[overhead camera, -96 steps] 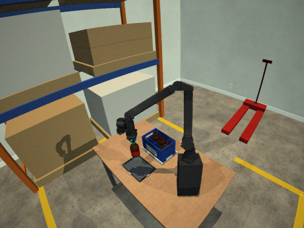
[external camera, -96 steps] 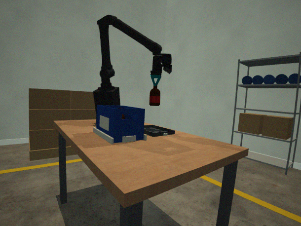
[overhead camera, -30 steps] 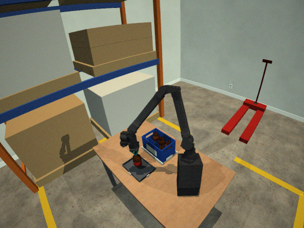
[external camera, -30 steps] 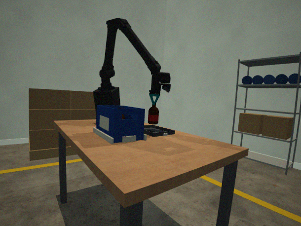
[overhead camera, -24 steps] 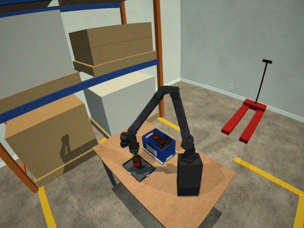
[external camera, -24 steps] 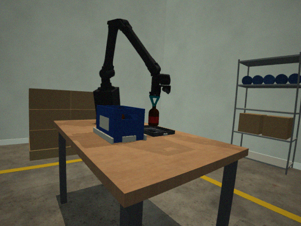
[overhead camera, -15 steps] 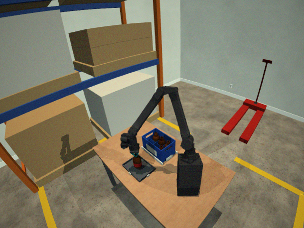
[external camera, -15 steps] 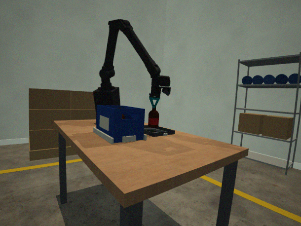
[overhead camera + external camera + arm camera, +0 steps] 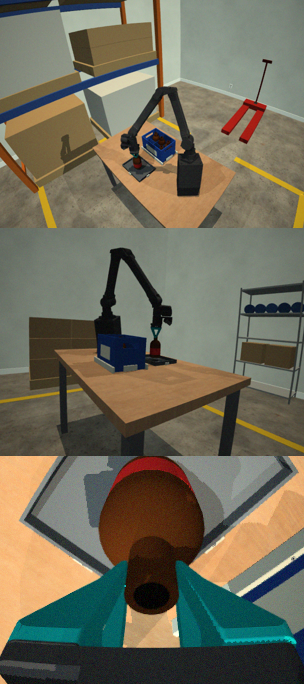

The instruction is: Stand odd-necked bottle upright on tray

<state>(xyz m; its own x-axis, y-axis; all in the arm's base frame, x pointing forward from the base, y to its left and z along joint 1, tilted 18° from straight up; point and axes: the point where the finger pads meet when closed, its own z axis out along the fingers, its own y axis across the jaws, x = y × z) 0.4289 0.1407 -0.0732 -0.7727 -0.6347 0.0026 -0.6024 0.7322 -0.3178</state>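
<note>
The bottle is 6 cm below my hand. Round my hand: crate 1 cm behind, 28 cm to the right, 9 cm below; dark tray 16 cm below.
</note>
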